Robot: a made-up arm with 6 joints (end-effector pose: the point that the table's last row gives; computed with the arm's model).
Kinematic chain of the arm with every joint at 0, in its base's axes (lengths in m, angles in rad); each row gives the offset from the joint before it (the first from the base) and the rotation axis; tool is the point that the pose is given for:
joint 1: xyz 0 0 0.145 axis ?
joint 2: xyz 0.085 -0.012 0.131 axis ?
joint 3: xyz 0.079 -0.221 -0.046 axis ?
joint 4: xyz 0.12 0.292 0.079 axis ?
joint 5: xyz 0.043 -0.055 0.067 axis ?
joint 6: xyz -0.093 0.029 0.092 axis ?
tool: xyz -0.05 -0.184 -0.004
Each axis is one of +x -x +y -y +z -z.
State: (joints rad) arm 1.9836 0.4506 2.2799 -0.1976 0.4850 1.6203
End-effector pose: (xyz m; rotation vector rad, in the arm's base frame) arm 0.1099 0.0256 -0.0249 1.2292 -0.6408 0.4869
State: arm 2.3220 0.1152 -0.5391 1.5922 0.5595 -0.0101
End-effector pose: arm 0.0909 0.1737 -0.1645 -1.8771 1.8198 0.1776
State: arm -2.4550 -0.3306 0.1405 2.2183 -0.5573 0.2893
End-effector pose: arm -0.2513 0.2807 0.0343 -2.7498 1.4766 -0.0016
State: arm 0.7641 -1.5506 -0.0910 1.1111 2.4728 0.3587
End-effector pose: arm 0.3141 -0.0228 0.2222 -0.9663 -1.5294 2.0717
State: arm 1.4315 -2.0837 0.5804 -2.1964 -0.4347 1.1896
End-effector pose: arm 0.0479 0.1583 -0.1630 1.1811 -1.9060 -0.9646
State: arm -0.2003 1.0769 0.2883 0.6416 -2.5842 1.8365
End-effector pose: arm 0.2385 -0.2674 0.4910 -1.2854 -2.2834 0.8903
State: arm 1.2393 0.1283 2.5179 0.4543 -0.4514 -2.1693
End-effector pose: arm -0.2106 0.1529 0.3125 -1.6490 -0.0049 -1.0602
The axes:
joint 1: +y
joint 2: +x
joint 3: -y
joint 4: -z
joint 5: -y
joint 6: +x

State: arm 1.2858 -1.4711 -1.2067 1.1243 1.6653 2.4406
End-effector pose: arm 0.1248 -0.2928 -0.0916 0.1217 1.2749 0.4633
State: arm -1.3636 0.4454 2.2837 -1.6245 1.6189 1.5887
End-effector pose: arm -0.2458 0.1599 0.2708 2.5750 0.5204 -1.5231
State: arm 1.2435 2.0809 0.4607 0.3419 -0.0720 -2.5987
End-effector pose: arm 0.1952 -0.3828 0.1227 -0.4115 1.7326 0.2310
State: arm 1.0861 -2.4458 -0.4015 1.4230 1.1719 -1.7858
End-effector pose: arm 0.0441 -0.2491 -0.1642 1.2116 1.8700 0.2696
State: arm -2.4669 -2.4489 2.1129 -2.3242 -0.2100 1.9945
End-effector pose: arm -0.0787 0.0474 0.0369 -0.7907 0.3133 -1.9867
